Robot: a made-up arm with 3 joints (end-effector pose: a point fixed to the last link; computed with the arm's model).
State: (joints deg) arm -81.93 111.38 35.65
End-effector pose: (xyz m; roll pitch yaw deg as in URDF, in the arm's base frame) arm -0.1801 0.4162 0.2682 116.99 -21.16 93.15
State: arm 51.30 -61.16 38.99
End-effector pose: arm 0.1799 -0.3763 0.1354 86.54 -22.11 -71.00
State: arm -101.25 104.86 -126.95
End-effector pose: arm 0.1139 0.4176 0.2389 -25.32 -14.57 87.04
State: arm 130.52 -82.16 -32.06
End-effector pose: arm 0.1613 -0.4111 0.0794 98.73 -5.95 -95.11
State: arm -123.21 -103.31 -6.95
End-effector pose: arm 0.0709 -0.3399 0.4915 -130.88 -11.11 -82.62
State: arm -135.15 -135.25 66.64
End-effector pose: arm 0.1280 -0.2613 0.5324 -78.35 -30.06 -54.43
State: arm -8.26 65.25 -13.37
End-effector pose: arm 0.2620 0.3032 0.0393 -5.86 3.45 65.48
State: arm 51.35 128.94 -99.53
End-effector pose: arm -0.1849 0.4058 0.0728 -143.73 29.40 116.78
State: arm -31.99 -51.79 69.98
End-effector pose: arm 0.0831 -0.3064 -0.0604 43.84 19.13 -56.27
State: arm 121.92 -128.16 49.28
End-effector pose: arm 0.3207 -0.2708 -0.0183 177.67 31.63 -67.44
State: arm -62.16 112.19 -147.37
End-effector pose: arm 0.0020 0.3919 0.3797 -87.07 -19.51 100.78
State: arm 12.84 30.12 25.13
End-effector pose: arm 0.3804 0.1198 0.1022 18.61 -11.08 30.75
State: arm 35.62 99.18 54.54
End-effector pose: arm 0.0397 0.4143 0.0004 19.27 5.33 97.48
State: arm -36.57 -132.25 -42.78
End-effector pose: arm -0.3881 -0.1561 0.4241 -71.55 -23.62 -126.11
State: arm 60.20 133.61 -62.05
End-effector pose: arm -0.1041 0.4291 0.0180 -113.71 36.77 115.33
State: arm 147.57 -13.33 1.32
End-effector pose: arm -0.1915 -0.2302 0.4504 172.99 -31.45 -164.32
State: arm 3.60 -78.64 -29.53
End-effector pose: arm -0.1480 -0.4182 0.1042 -26.00 -0.71 -78.66
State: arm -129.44 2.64 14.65
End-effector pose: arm -0.3420 -0.0992 -0.0062 -168.55 50.49 175.85
